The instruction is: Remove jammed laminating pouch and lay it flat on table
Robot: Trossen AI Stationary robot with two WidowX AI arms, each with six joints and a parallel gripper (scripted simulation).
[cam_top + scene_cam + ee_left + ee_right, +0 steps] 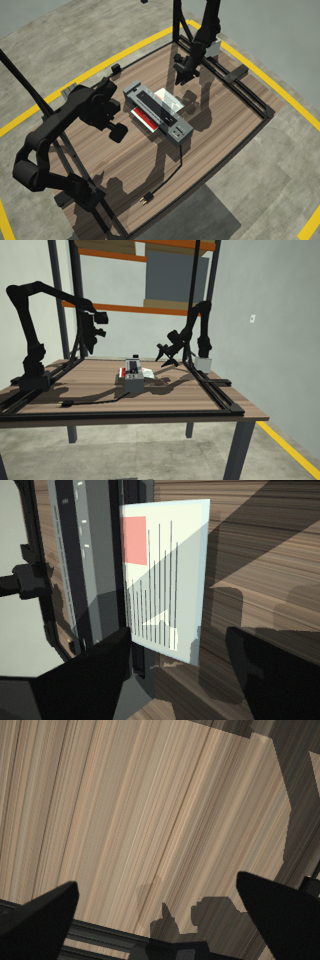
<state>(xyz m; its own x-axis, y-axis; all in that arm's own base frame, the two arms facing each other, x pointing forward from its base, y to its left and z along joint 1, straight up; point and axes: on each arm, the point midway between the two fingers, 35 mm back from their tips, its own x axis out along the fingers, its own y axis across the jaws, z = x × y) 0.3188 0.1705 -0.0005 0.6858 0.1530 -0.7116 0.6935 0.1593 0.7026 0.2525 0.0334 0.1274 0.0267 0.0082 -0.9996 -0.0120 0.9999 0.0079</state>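
My right hand is 260 mm to the right of the black release key, 130 mm above it and 90 mm past it. The rest, counted from my right hand: plug (240 mm ahead, 190 mm below, 110 mm to the right).
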